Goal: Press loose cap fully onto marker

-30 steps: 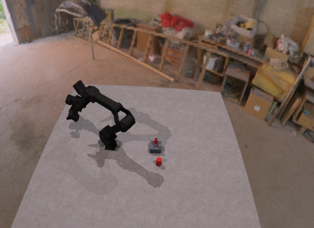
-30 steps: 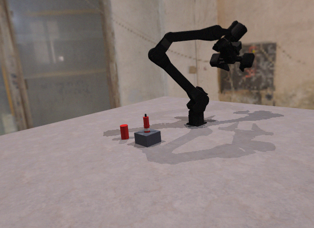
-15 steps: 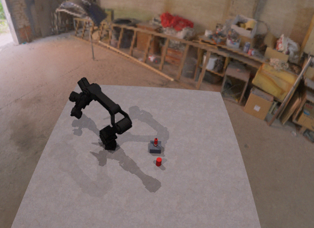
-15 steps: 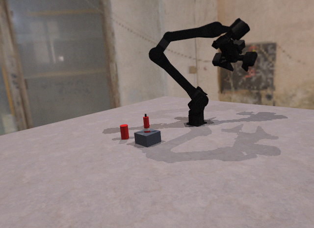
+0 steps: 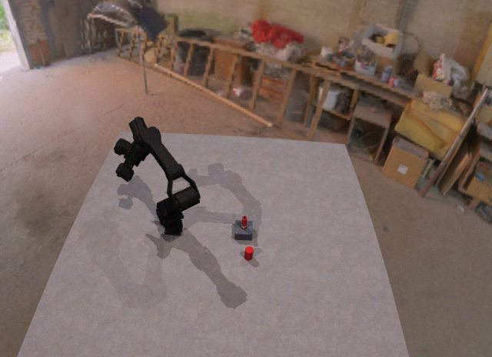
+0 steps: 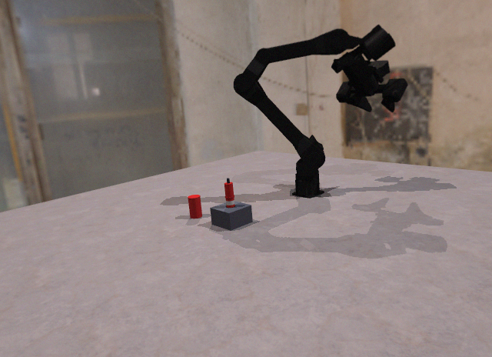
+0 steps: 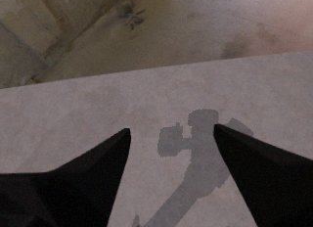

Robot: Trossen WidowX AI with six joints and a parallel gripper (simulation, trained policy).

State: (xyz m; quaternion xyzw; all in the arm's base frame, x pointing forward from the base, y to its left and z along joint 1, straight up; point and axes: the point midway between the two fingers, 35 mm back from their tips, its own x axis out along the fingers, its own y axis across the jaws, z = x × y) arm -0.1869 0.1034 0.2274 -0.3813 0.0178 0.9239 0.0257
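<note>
My gripper tip is now 510 mm short of the red cap, 220 mm to the left of it and 180 mm above it. Round my gripper tip: holder block (490 mm ahead, 100 mm to the right, 180 mm below).
</note>
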